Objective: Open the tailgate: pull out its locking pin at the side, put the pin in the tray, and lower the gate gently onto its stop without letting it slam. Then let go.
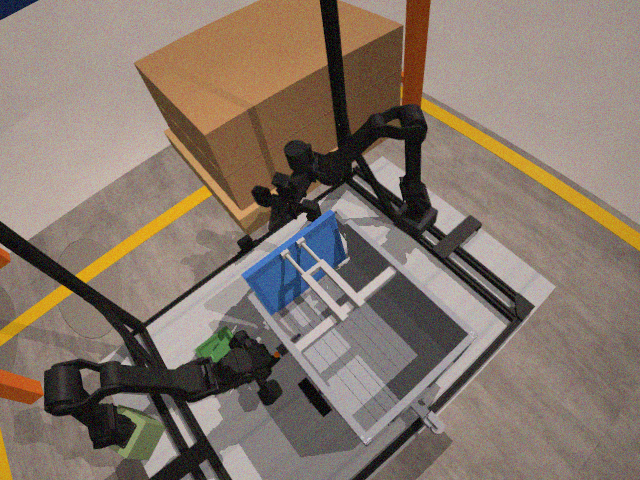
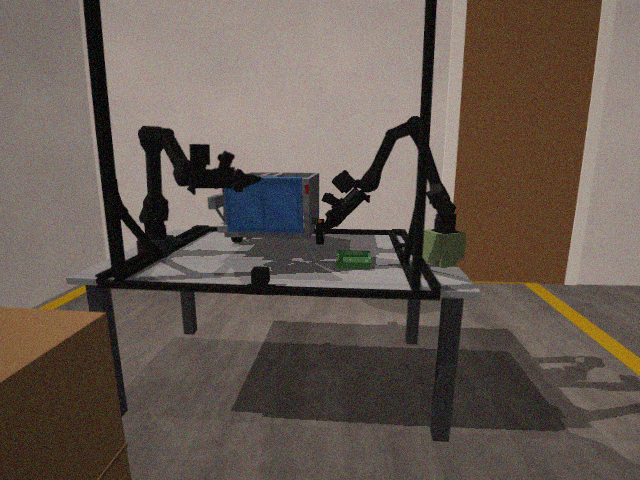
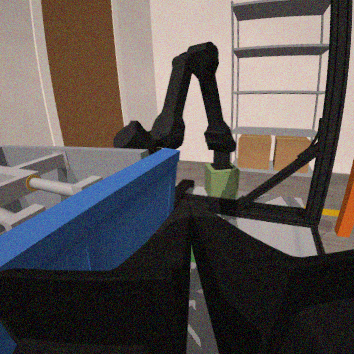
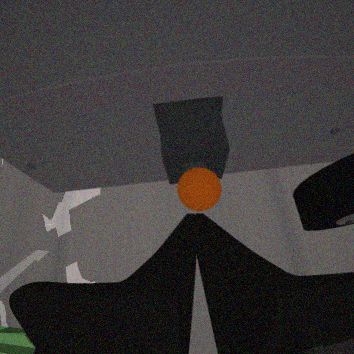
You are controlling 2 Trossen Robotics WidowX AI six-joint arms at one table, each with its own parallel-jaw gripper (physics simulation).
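Places are measured from the left arm's base along level axes (x ahead, y left, z up), in metres.
Pixels of known places: left gripper, between the fingertips: (image 1: 269, 229) (image 2: 261, 178) (image 3: 187, 210); right gripper, between the fingertips: (image 1: 279, 358) (image 2: 320, 231) (image 4: 194, 221); left arm's base, origin of its link: (image 1: 416, 211) (image 2: 155, 237); right arm's base, origin of its link: (image 1: 121, 430) (image 2: 444, 231) (image 3: 220, 165).
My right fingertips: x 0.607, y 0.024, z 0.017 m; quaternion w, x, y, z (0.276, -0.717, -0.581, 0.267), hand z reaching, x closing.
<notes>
Ahead of a thing's pixels: the offset from my right fingertips to its middle. "pt": to the spot under its first point.
The blue tailgate (image 1: 289, 268) (image 2: 266, 206) (image 3: 120, 220) stands upright at the end of the grey truck bed {pt 0.303 m back, 0.189 m left, 0.151 m up} (image 1: 418, 299). The locking pin's orange round head {0.002 m back, 0.002 m left, 0.038 m up} (image 4: 199, 189) (image 1: 276, 354) (image 2: 320, 221) shows at a dark block {pt 0.015 m back, 0.003 m left, 0.050 m up} (image 4: 190, 135) low on the bed's side; its shaft is hidden. The green tray {0.112 m ahead, 0.138 m right, 0.069 m down} (image 1: 214, 346) (image 2: 354, 259) (image 4: 15, 341) lies on the table. My left gripper (image 2: 257, 179) (image 3: 187, 210) is shut and empty beside the gate's outer face, near its top edge. My right gripper (image 4: 194, 221) (image 2: 326, 226) is shut and empty, its tips just short of the pin head; contact is unclear.
Pale bars {pt 0.162 m back, 0.058 m left, 0.208 m up} (image 1: 330, 297) cross above the bed near the gate. A large cardboard box (image 1: 268, 72) stands beyond the table. A green block (image 1: 142, 436) (image 2: 444, 248) (image 3: 222, 181) is by the right arm's base. Black frame rails border the table.
</notes>
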